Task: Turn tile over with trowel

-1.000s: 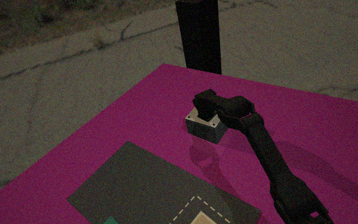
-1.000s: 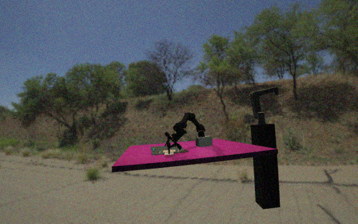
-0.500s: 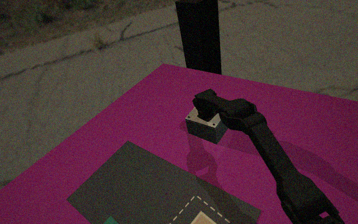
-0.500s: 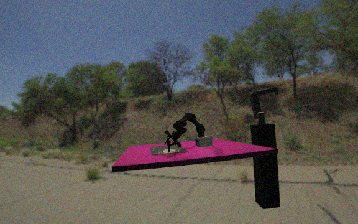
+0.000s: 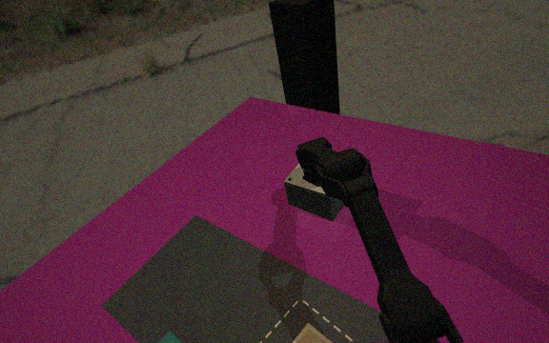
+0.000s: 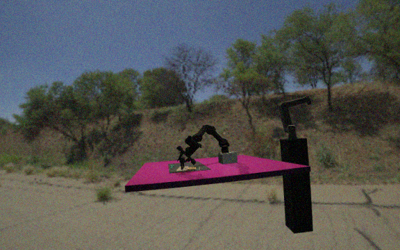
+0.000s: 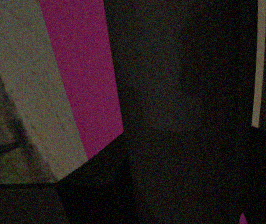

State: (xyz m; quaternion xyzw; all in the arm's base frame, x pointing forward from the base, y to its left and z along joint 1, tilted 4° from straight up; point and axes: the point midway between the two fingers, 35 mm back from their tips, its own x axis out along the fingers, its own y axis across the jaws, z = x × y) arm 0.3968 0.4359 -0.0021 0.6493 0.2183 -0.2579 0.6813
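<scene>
Right now my gripper tip is 36 cm to the left of the teal patch, 11 cm short of it and 7 cm above it. Round my gripper tip: dark trowel (2 cm behind, 1 cm below); then dark grey mat (36 cm to the right, 10 cm below, 3 cm behind); then tile (16 cm to the right, 7 cm below, 7 cm behind).
</scene>
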